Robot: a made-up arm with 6 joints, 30 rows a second.
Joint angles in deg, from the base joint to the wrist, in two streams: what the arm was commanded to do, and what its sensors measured. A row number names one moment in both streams.
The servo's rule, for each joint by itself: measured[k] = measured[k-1] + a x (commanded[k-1-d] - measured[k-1]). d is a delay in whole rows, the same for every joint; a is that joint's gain. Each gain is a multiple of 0.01, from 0.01 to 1. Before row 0 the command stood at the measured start. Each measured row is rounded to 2 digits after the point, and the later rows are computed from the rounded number. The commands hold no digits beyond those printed.
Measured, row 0:
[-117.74, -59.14, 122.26, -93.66, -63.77, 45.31]
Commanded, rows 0 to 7:
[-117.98, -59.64, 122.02, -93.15, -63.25, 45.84]
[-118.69, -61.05, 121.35, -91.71, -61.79, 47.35]
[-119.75, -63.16, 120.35, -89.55, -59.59, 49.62]
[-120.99, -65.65, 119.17, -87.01, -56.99, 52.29]
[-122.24, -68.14, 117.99, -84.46, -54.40, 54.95]
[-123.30, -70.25, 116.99, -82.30, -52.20, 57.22]
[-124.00, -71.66, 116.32, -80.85, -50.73, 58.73]
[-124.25, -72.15, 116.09, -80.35, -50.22, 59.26]
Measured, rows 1 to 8:
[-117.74, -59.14, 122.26, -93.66, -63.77, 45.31]
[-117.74, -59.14, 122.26, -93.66, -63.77, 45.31]
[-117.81, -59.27, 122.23, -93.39, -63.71, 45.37]
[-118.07, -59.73, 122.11, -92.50, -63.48, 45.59]
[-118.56, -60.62, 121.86, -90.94, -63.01, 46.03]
[-119.26, -61.93, 121.48, -88.86, -62.29, 46.72]
[-120.12, -63.54, 120.99, -86.53, -61.34, 47.63]
[-121.04, -65.28, 120.43, -84.29, -60.24, 48.68]
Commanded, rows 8 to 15:
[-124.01, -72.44, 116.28, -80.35, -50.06, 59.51]
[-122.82, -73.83, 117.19, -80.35, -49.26, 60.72]
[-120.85, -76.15, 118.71, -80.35, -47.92, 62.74]
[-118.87, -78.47, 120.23, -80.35, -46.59, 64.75]
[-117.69, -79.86, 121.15, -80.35, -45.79, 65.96]
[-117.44, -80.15, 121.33, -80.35, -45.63, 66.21]
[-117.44, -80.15, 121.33, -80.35, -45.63, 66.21]
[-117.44, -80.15, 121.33, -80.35, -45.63, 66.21]
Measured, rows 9 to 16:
[-121.90, -66.94, 119.85, -82.47, -59.10, 49.79]
[-122.58, -68.29, 119.32, -81.35, -58.03, 50.83]
[-122.99, -69.37, 118.89, -80.82, -57.07, 51.78]
[-122.94, -70.53, 118.65, -80.57, -56.13, 52.76]
[-122.33, -71.99, 118.66, -80.45, -55.14, 53.86]
[-121.33, -73.67, 118.88, -80.40, -54.11, 55.06]
[-120.27, -75.28, 119.20, -80.37, -53.11, 56.26]
[-119.45, -76.55, 119.50, -80.36, -52.21, 57.35]

